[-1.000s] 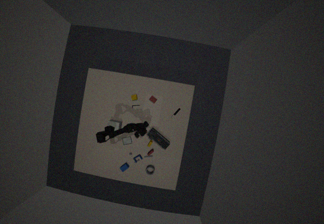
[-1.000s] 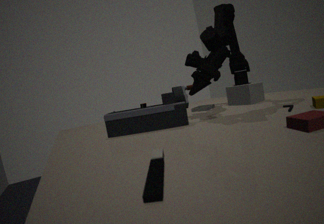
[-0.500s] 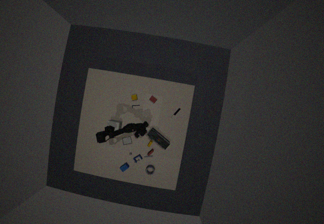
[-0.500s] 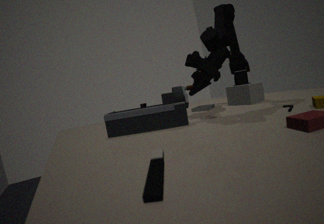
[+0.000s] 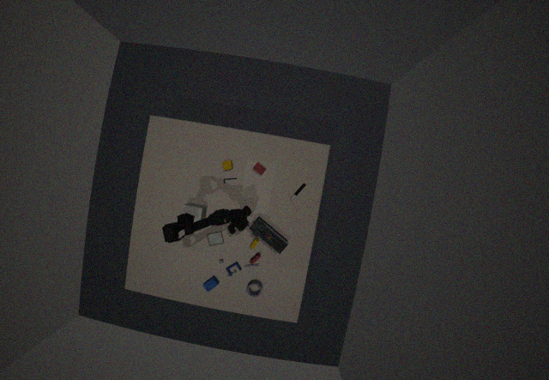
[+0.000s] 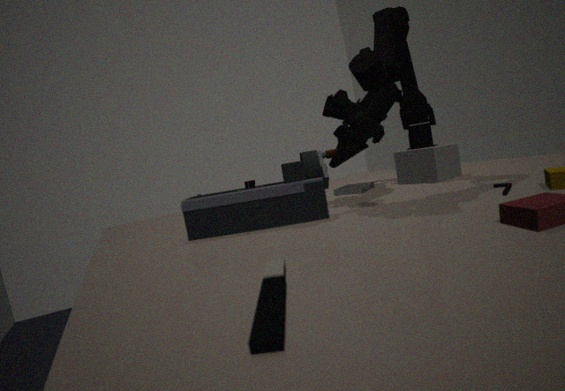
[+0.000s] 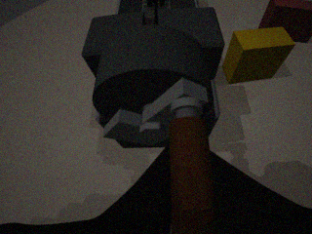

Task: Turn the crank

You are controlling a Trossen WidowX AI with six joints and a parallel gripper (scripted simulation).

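My gripper tip is now 160 mm short of the red pointer, 40 mm to the left of it and 10 mm above it. The rest, counted from my gripper tip: brown crank handle: 30 mm above, 20 mm behind, 10 mm to the left; then grey plate: 210 mm to the right, 180 mm behind, 80 mm below; then blue piece: 520 mm to the right, 100 mm behind, 70 mm below.
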